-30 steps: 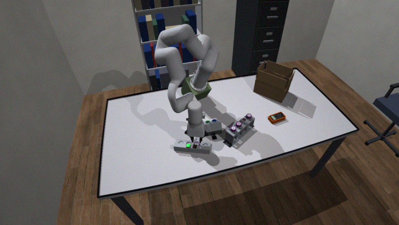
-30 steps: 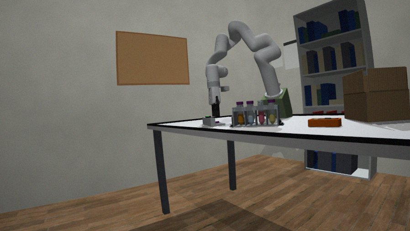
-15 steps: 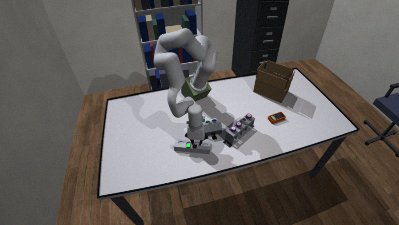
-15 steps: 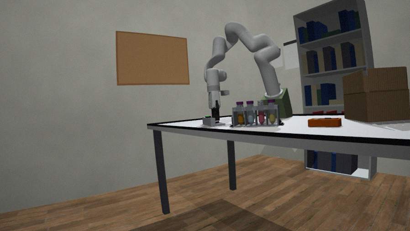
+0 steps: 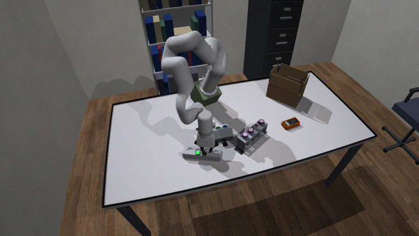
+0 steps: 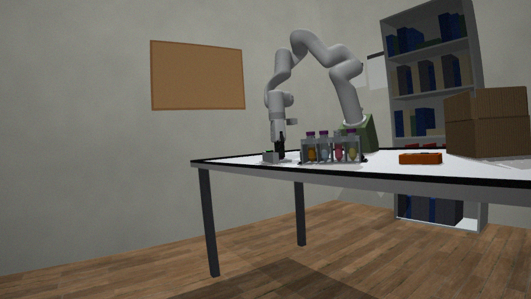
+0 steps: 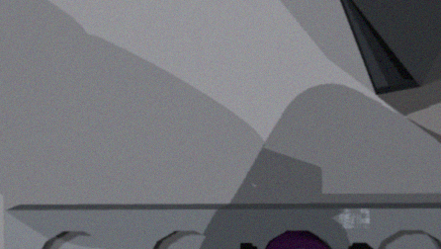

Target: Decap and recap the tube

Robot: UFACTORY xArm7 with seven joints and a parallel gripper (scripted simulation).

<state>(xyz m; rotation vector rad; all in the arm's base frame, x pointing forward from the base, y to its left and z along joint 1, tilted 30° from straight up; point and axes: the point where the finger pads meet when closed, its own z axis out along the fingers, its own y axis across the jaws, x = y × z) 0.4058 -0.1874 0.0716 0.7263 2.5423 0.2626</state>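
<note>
Now: hand 370 mm to the right of the cap marked 1 and 80 mm below it. From my hand the other things lie so: blue key 170 mm to the left, 100 mm behind, 30 mm above; key housing 140 mm to the left, 80 mm behind, 20 mm above; green key 120 mm to the left, 110 mm behind, 30 mm above.
</note>
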